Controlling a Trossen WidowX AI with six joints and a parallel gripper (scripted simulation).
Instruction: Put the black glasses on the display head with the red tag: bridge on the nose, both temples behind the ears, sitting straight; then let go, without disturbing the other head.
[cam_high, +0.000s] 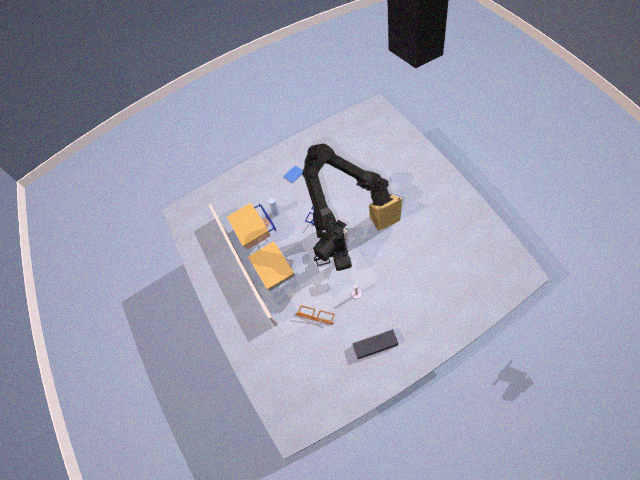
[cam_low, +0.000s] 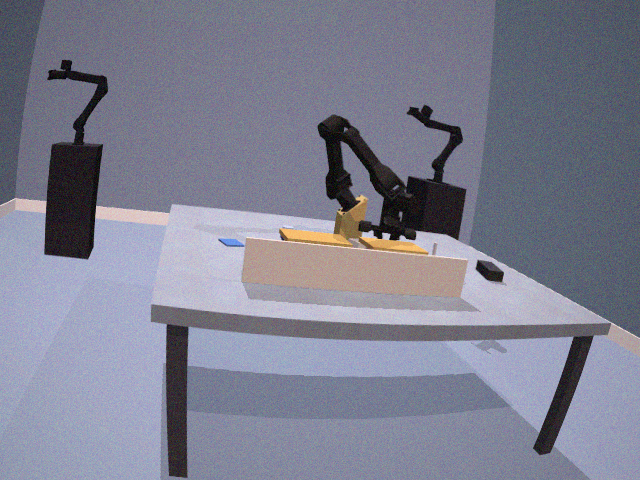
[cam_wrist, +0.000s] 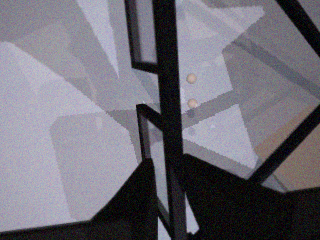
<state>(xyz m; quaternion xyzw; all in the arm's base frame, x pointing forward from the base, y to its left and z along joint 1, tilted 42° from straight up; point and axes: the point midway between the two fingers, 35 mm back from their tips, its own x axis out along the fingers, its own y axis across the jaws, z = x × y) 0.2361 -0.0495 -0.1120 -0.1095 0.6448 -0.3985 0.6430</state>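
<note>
The white cube is 7 cm to the right of my gripper tip, 5 cm behind it and 1 cm above it. Round my gripper tip: beige board: 35 cm ahead, 21 cm to the right, 4 cm above; black box: 38 cm to the left, 11 cm ahead; display head: 31 cm to the right, 21 cm ahead, 4 cm above.
</note>
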